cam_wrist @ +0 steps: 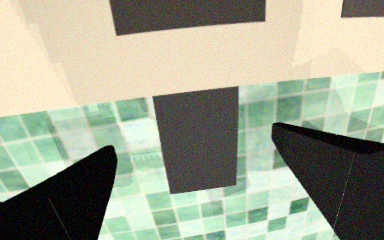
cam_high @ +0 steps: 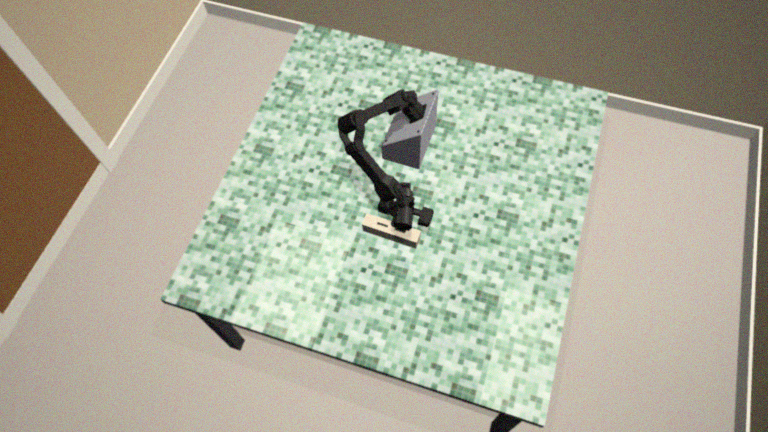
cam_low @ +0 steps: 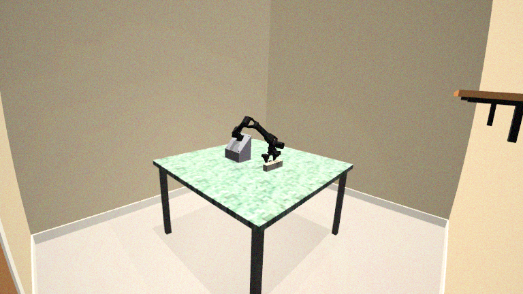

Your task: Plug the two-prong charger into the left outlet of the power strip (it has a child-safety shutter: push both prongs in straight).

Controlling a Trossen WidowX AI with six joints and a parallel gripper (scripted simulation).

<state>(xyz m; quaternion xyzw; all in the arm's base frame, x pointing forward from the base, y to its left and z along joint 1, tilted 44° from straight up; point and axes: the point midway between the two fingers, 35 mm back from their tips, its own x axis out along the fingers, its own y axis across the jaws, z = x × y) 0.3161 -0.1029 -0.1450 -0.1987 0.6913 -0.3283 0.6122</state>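
The black charger lies 3 cm ahead of my gripper tip and 1 cm above it.
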